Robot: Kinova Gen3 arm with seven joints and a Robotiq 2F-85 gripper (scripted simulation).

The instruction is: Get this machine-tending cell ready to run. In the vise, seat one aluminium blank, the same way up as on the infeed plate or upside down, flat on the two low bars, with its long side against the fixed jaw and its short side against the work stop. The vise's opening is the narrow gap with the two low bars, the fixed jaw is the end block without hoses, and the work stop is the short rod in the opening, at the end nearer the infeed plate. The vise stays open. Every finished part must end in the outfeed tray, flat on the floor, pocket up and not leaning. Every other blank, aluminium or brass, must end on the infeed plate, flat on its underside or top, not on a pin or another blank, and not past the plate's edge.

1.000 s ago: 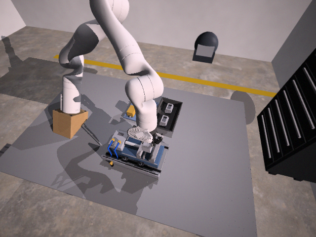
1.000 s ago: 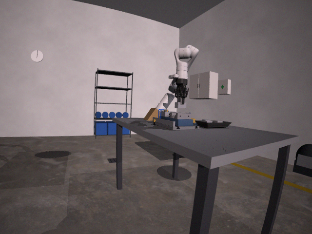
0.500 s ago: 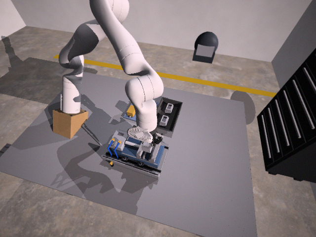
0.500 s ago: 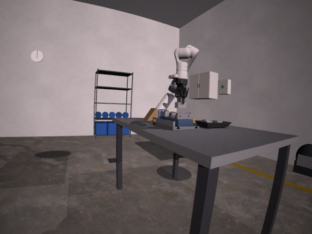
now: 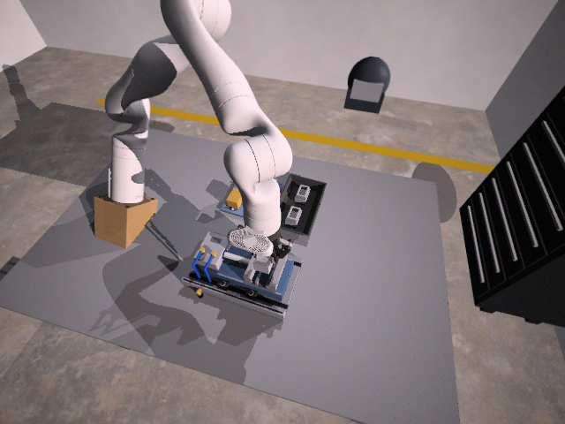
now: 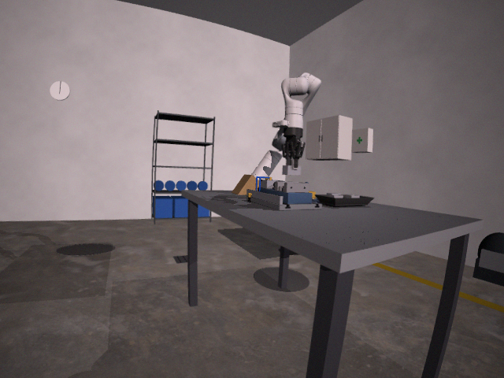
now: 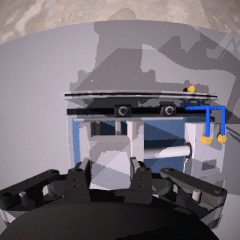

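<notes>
Now: hand 7 cm past the vise, 1 cm to the right of it and 12 cm above it. Also, from my hand: vise rail (7 cm behind, 9 cm to the right, 13 cm below); brass blank (19 cm behind, 25 cm to the left, 14 cm below); hose block (16 cm behind, 1 cm to the left, 9 cm below).
</notes>
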